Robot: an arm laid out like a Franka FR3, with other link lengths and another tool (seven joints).
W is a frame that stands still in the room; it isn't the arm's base.
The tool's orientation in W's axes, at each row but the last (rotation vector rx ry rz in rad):
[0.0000 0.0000 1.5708]
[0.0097 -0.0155 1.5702]
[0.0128 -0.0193 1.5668]
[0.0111 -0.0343 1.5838]
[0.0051 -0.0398 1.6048]
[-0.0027 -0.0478 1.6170]
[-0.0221 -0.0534 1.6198]
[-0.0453 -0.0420 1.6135]
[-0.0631 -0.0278 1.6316]
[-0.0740 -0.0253 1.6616]
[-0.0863 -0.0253 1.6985]
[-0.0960 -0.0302 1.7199]
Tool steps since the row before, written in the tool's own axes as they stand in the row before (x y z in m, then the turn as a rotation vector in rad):
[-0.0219 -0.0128 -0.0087 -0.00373 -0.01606 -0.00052]
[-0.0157 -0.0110 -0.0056 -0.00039 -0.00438 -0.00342]
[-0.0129 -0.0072 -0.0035 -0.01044 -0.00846 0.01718]
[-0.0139 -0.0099 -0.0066 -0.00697 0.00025 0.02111]
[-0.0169 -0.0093 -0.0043 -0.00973 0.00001 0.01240]
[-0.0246 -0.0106 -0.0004 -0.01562 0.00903 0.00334]
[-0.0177 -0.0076 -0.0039 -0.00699 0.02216 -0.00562]
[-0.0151 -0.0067 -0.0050 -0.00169 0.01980 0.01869]
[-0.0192 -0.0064 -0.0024 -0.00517 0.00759 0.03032]
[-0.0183 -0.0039 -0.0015 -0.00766 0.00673 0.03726]
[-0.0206 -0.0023 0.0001 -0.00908 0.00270 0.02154]
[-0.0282 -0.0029 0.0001 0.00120 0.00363 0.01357]
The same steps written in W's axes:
[0.0128 -0.0219 -0.0087 0.01606 -0.00373 -0.00052]
[0.0110 -0.0156 -0.0058 0.00439 -0.00034 -0.00341]
[0.0072 -0.0129 -0.0037 0.00835 -0.01082 0.01700]
[0.0102 -0.0136 -0.0068 -0.00046 -0.00758 0.02089]
[0.0100 -0.0164 -0.0046 0.00006 -0.01008 0.01212]
[0.0117 -0.0241 -0.0007 -0.00839 -0.01611 0.00261]
[0.0086 -0.0172 -0.0039 -0.02149 -0.00795 -0.00681]
[0.0076 -0.0148 -0.0046 -0.02071 -0.00253 0.01757]
[0.0077 -0.0188 -0.0016 -0.00901 -0.00501 0.02996]
[0.0056 -0.0179 -0.0006 -0.00837 -0.00721 0.03702]
[0.0049 -0.0201 0.0011 -0.00307 -0.00863 0.02168]
[0.0070 -0.0274 0.0016 -0.00486 0.00111 0.01319]

